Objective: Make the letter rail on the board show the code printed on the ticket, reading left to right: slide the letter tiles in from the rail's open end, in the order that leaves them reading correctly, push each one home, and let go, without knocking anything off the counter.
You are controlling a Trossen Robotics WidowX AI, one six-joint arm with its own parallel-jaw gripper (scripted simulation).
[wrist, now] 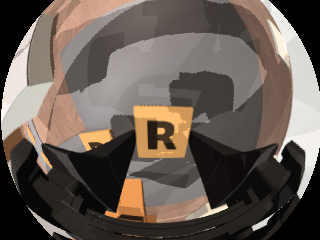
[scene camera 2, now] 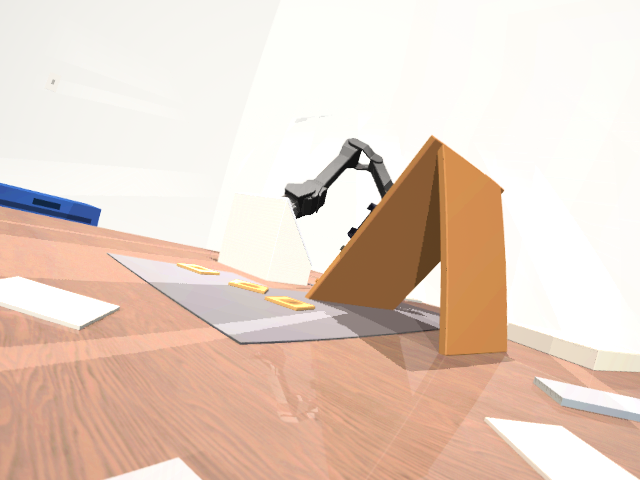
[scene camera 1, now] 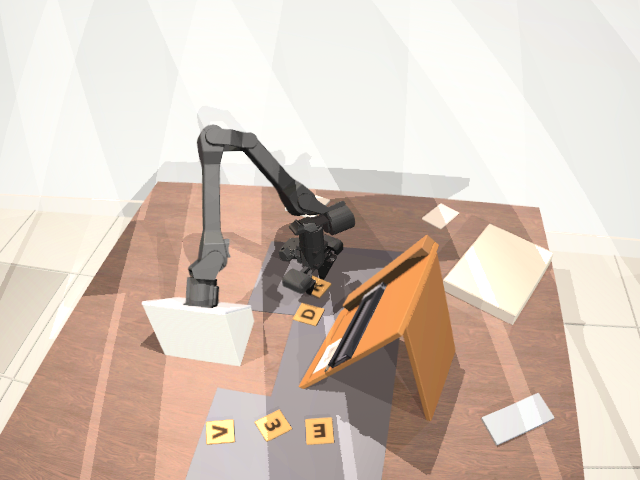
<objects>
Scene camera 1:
gripper: 315,286
cream slab: 498,274
orange slanted board: 407,298
grey mat: 358,398
</objects>
